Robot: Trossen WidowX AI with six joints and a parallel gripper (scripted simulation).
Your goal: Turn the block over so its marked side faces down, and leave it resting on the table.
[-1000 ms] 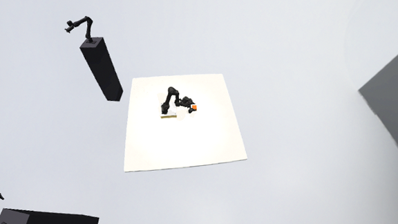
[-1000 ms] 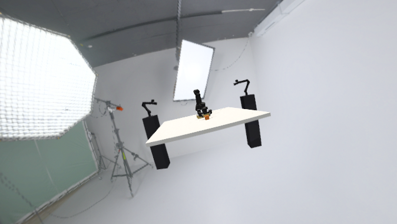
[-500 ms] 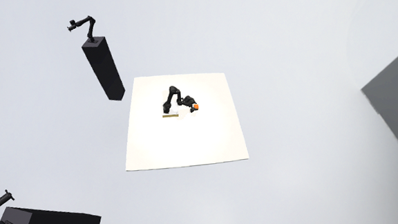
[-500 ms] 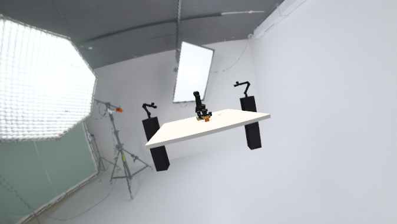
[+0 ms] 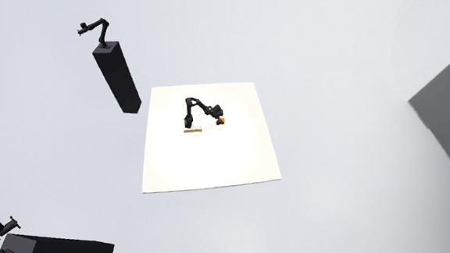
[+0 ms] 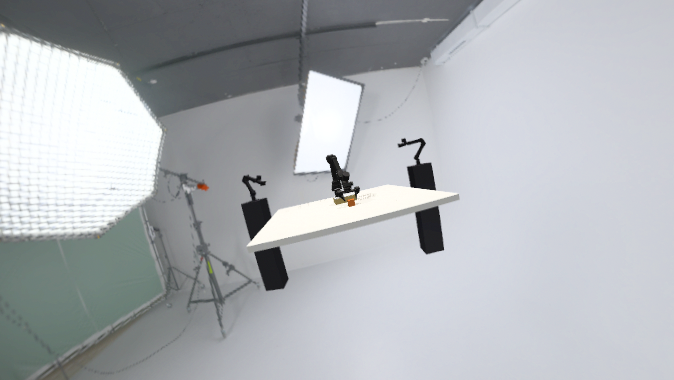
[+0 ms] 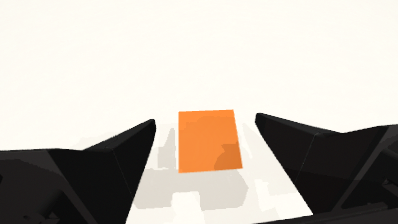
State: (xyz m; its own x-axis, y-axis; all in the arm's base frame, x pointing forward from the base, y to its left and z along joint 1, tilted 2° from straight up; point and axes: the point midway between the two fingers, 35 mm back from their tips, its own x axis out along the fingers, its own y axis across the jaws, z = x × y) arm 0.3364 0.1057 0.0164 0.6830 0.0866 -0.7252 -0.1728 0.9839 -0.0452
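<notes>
My gripper tip is now 30 mm past the orange block, 20 mm above it and 10 mm to the left of it.
</notes>
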